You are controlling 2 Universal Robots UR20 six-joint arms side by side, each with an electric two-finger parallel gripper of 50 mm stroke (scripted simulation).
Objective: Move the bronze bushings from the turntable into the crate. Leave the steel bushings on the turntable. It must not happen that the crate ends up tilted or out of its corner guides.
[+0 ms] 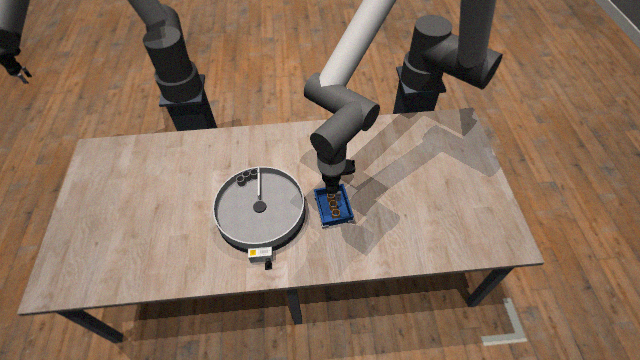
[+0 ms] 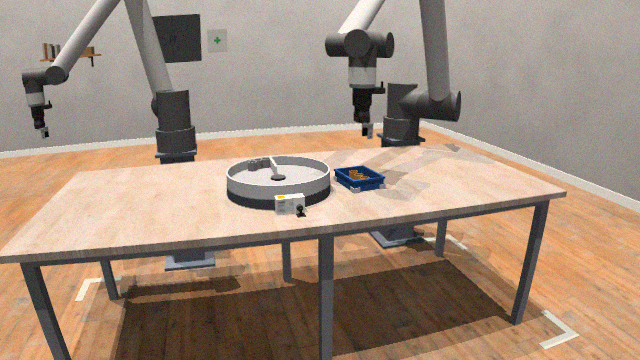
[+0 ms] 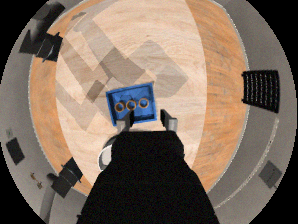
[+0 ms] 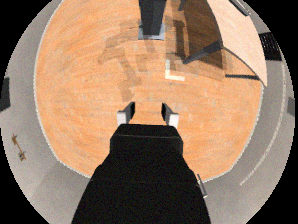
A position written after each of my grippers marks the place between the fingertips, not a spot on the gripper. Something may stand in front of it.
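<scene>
In image 1 you'd find a blue crate (image 1: 346,214), and image 2 has the crate too, with the crate (image 2: 375,179) there. Image 3 shows my left gripper (image 3: 147,114) along with the blue crate (image 3: 141,115). Image 4 has my right gripper (image 4: 148,107), but the crate is out of frame in image 4.
</scene>
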